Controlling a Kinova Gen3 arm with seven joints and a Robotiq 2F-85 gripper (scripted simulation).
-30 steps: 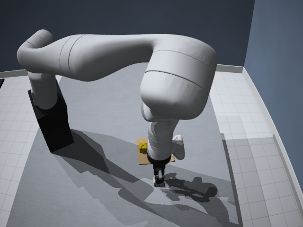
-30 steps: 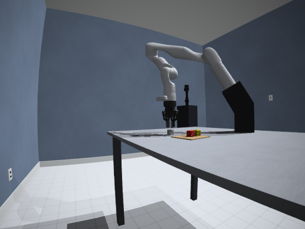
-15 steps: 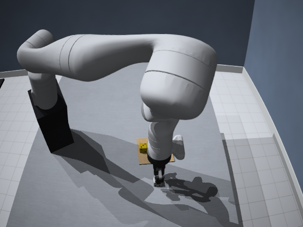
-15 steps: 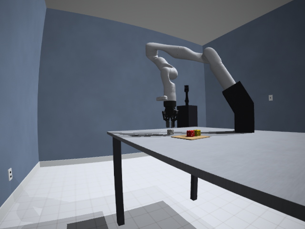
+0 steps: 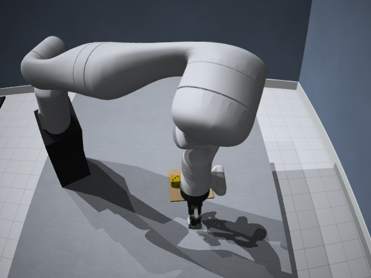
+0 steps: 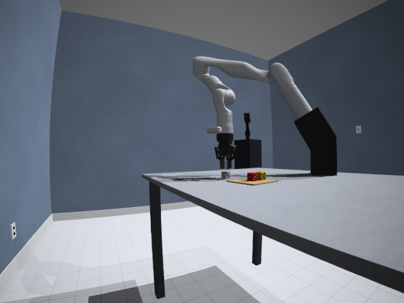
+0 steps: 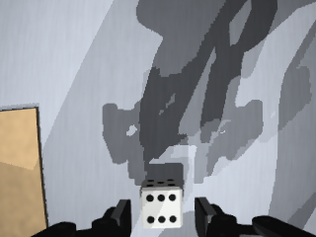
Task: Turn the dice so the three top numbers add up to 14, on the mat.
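The white die is 4 cm below my hand. From my hand the other things lie so: tan mat: 17 cm to the left, 5 cm below, 3 cm ahead; then red die: 17 cm to the left, 4 cm below, 3 cm ahead; then yellow die: 17 cm to the left, 4 cm below, 2 cm behind.
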